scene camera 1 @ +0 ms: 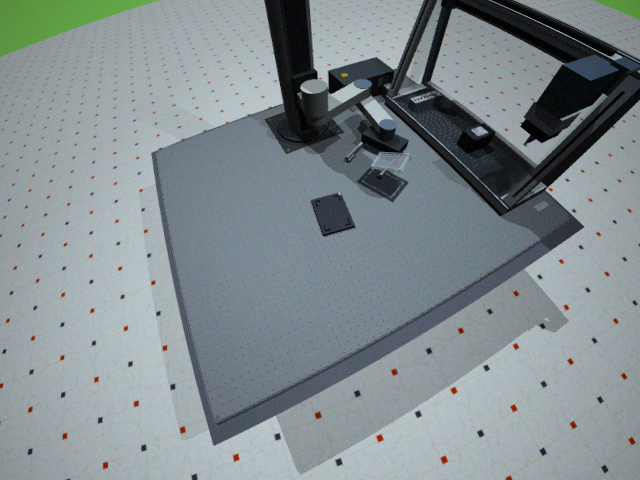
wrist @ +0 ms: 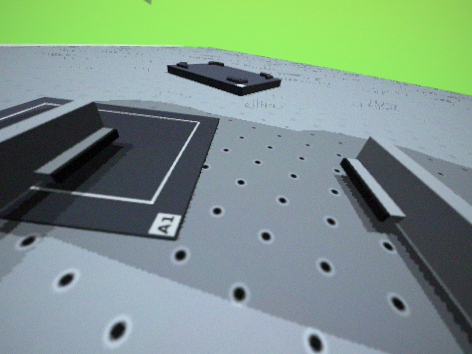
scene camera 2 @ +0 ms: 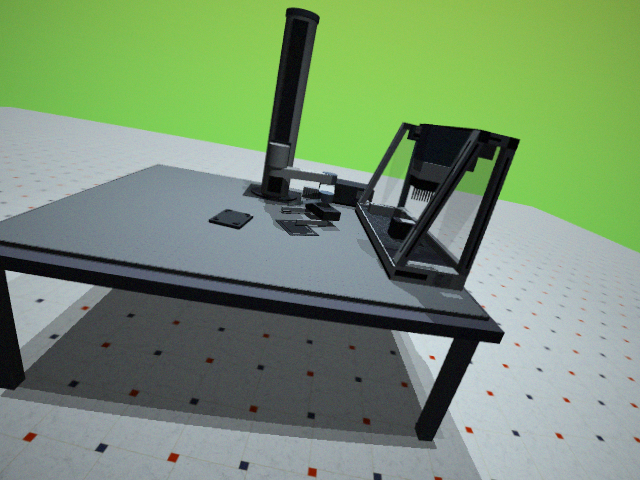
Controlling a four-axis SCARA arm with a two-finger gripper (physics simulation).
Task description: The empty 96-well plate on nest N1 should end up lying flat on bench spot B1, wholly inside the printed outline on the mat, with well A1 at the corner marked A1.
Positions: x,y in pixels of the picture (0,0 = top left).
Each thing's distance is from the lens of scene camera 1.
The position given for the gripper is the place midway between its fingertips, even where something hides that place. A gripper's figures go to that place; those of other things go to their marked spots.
gripper (scene camera 1: pixel 363 167): 108 cm
dark flat mat (scene camera 1: pixel 387 184): 106 cm
